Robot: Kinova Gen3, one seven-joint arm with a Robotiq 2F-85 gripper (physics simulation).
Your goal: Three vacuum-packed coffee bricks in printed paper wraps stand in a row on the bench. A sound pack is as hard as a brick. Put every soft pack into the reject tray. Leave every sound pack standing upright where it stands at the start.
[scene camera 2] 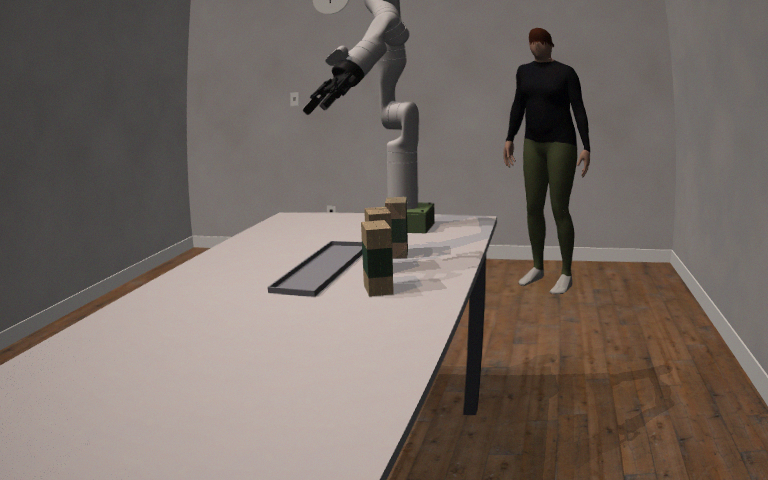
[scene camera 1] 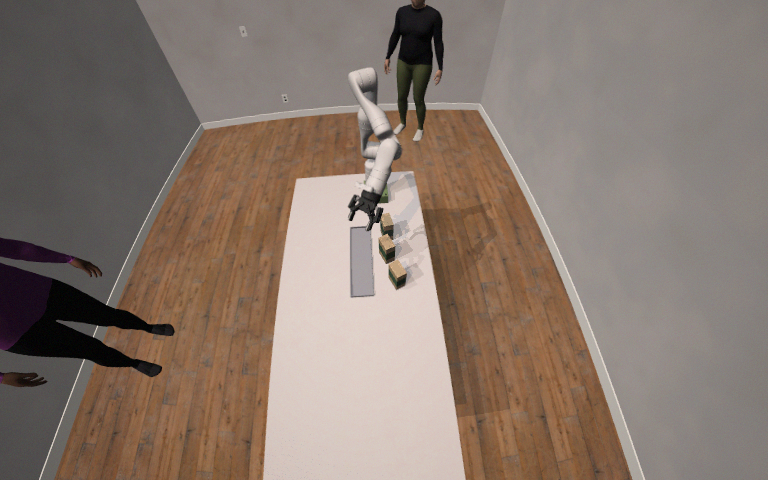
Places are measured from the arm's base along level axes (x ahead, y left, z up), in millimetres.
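Pixels of known places: gripper, fingertip midpoint: (scene camera 2: 313, 110) (scene camera 1: 358, 225).
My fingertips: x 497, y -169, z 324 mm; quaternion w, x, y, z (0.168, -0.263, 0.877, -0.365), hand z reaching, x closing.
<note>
Behind a point stands the place of what it marks.
Three tan coffee packs with dark green bands stand upright in a row. The near pack (scene camera 1: 397, 275) @[y -40, x 628, z 75 mm] (scene camera 2: 377, 260) @[y -24, x 634, z 11 mm] is closest to scene camera 2. The middle pack (scene camera 1: 386, 249) @[y -51, x 481, z 72 mm] (scene camera 2: 377, 213) @[y -35, x 474, z 75 mm] is mostly hidden behind it in the scene camera 2 view. The far pack (scene camera 1: 386, 224) @[y -12, x 339, z 75 mm] (scene camera 2: 398, 226) @[y 4, x 349, z 16 mm] is nearest the robot base. The grey reject tray (scene camera 1: 361, 263) @[y -176, x 449, z -62 mm] (scene camera 2: 294, 292) @[y -204, x 632, z -58 mm] lies beside the row, with no pack in it. My gripper (scene camera 1: 360, 219) @[y -169, x 497, z 324 mm] (scene camera 2: 316, 107) @[y -169, x 497, z 324 mm] is open and empty, high above the bench, over the tray's far end in the scene camera 1 view. It touches no pack.
The white bench (scene camera 1: 362, 367) @[y -288, x 955, z -65 mm] (scene camera 2: 226, 362) @[y -254, x 994, z -65 mm] carries the packs and the tray. The green base block (scene camera 1: 384, 194) @[y 51, x 66, z -2 mm] (scene camera 2: 420, 219) @[y 54, x 80, z -24 mm] stands at its far end, under the arm. One person (scene camera 1: 419, 39) (scene camera 2: 546, 107) stands beyond the bench; another person (scene camera 1: 28, 305) stands at the left in the scene camera 1 view.
</note>
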